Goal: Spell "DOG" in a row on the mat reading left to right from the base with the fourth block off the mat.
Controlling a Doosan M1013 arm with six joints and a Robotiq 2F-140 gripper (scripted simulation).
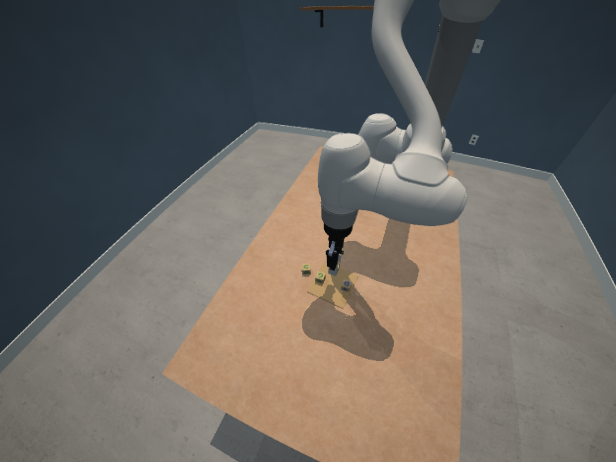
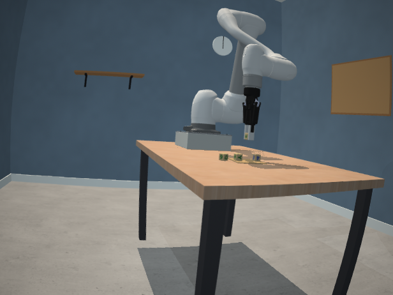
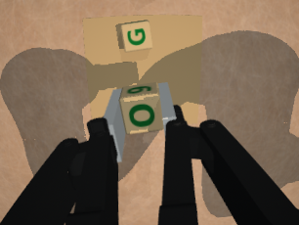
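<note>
My gripper is now 13 cm above the tan mat. Also, from my hand: G block: 11 cm below, 5 cm to the right; D block: 11 cm below, 5 cm to the left.
</note>
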